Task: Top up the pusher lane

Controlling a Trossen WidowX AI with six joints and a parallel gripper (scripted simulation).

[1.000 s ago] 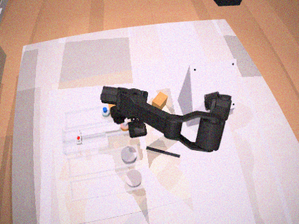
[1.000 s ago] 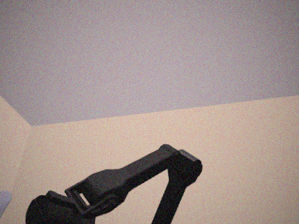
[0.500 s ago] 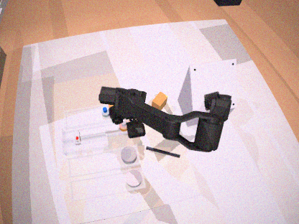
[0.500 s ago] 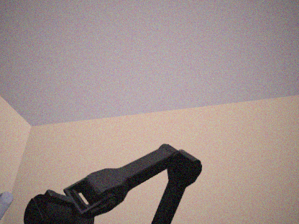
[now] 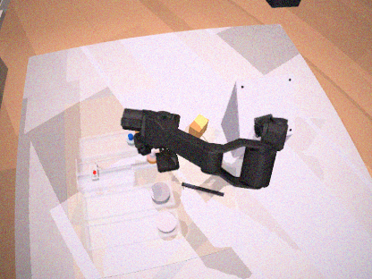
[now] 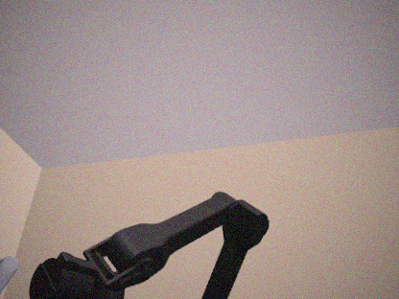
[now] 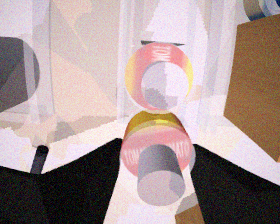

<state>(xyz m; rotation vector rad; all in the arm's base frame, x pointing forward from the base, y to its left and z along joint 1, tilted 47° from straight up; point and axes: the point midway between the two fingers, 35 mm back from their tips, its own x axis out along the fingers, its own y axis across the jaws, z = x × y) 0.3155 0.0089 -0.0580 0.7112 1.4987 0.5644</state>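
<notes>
Right now the sprung lane is 180 mm ahead of my gripper tip, 30 mm below it and 10 mm to the left of it. From my gripper tip the other things lie so: black rod 140 mm to the left, 90 mm behind, 40 mm below; then red dot 230 mm ahead, 20 mm to the left, 20 mm above.
</notes>
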